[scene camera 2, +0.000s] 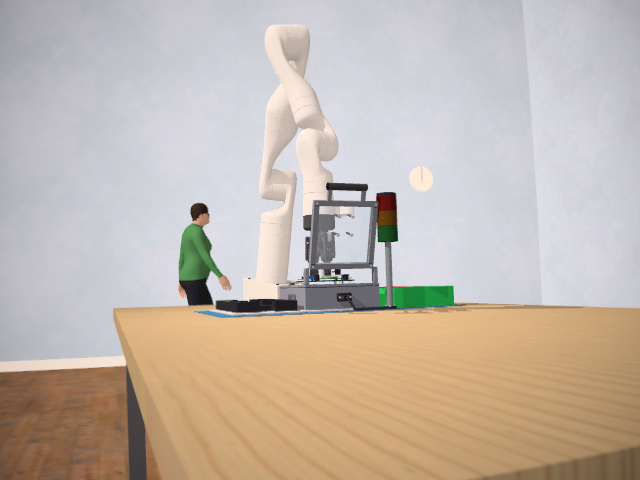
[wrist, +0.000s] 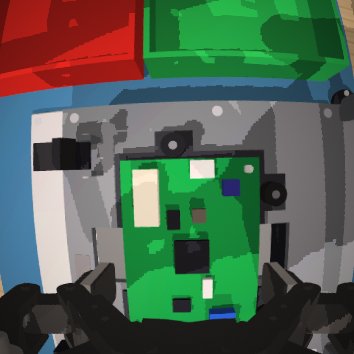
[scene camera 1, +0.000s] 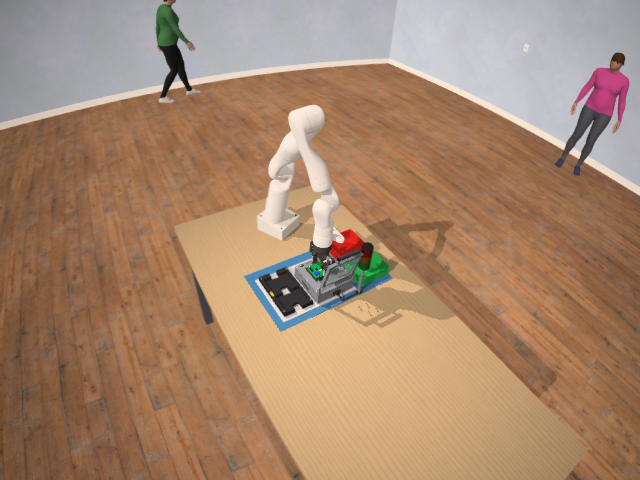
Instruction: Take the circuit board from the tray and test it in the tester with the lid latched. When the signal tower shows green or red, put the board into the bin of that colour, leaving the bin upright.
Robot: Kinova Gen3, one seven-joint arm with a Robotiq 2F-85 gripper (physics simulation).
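Frame: origin at the arm's base, x ahead, y left, z up, level; metres.
Seen in the pictures: gripper, fingertip midpoint: [scene camera 2: 320,278] [wrist: 188,280] [scene camera 1: 319,268]; arm's base, link origin: [scene camera 2: 271,281] [scene camera 1: 274,216].
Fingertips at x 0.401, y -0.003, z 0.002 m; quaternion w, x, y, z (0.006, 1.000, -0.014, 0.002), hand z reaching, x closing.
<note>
Offsets run from my fingertips to a thing's top centre. "spot": to the spot under its first point. Level surfaces: height alone.
The green circuit board @(dy +0.011, dx +0.002, dz +0.009 m) [scene camera 1: 314,269] [wrist: 155,280] lies flat in the recess of the grey tester [scene camera 1: 323,294] [scene camera 2: 320,298] [wrist: 305,130]. The tester's clear lid [scene camera 2: 343,266] stands raised. My gripper [scene camera 1: 321,262] [wrist: 188,280] is open and points down at the board, with one finger on each side and small gaps to its edges. The black tray [scene camera 1: 281,283] [scene camera 2: 255,305] holds no board. The signal tower @(spot: dy +0.095, dx +0.154, dz +0.158 m) [scene camera 1: 366,255] [scene camera 2: 387,217] has dark red, amber and green segments; none looks lit. The red bin @(dy +0.211, dx -0.102, dz -0.026 m) [scene camera 1: 347,243] [wrist: 100,70] and green bin @(dy +0.210, dx +0.048, dz -0.026 m) [scene camera 1: 381,269] [scene camera 2: 423,296] [wrist: 240,65] stand upright.
The raised lid's black handle @(dy +0.010, dx +0.150, dz +0.203 m) [scene camera 1: 351,255] [scene camera 2: 346,186] rises close to the arm. The tower's grey pole @(spot: dy +0.105, dx +0.144, dz +0.007 m) [scene camera 2: 388,273] stands between the tester and the green bin in scene camera 2. A blue mat @(dz -0.071 m) [scene camera 1: 305,316] lies under the equipment on the wooden table @(dz -0.073 m) [scene camera 1: 387,387]. Two people stand away from the table.
</note>
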